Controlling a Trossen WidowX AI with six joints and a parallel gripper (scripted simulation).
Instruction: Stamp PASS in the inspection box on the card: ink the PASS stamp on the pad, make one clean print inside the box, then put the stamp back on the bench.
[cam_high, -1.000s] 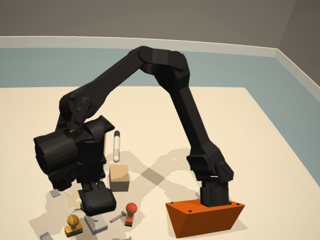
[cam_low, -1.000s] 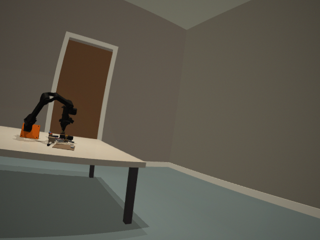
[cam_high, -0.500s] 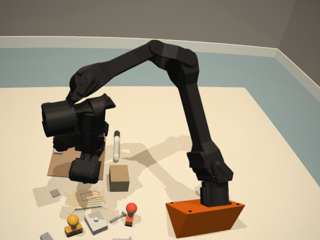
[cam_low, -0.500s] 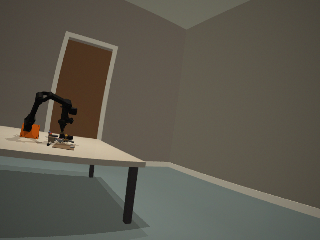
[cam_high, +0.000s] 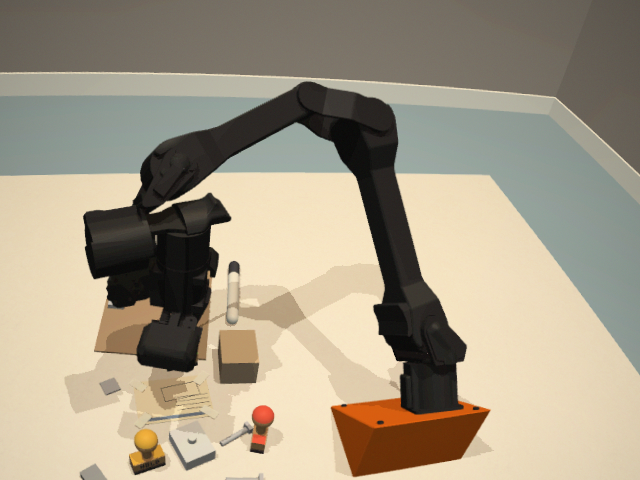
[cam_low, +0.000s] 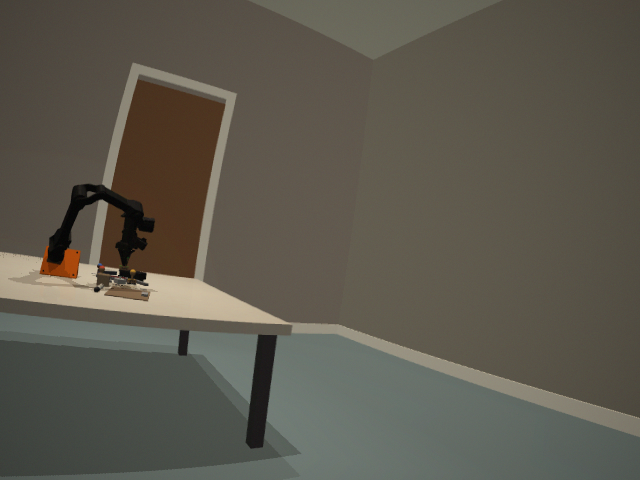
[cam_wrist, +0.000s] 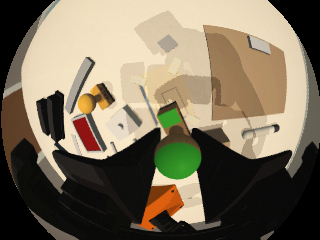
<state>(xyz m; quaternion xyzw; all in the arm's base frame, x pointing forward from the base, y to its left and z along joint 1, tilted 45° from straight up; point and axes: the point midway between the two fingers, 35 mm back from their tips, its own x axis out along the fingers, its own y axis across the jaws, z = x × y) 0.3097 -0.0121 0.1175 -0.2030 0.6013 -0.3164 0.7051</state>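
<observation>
Now: the card 10 mm ahead of my gripper tip, 10 mm to the left of it and 90 mm below it. Also, from my gripper tip: yellow-knobbed stamp (40 mm ahead, 110 mm to the left, 70 mm below); cardboard box (80 mm behind, 40 mm to the right, 70 mm below); green-knobbed stamp (right at my gripper tip).
</observation>
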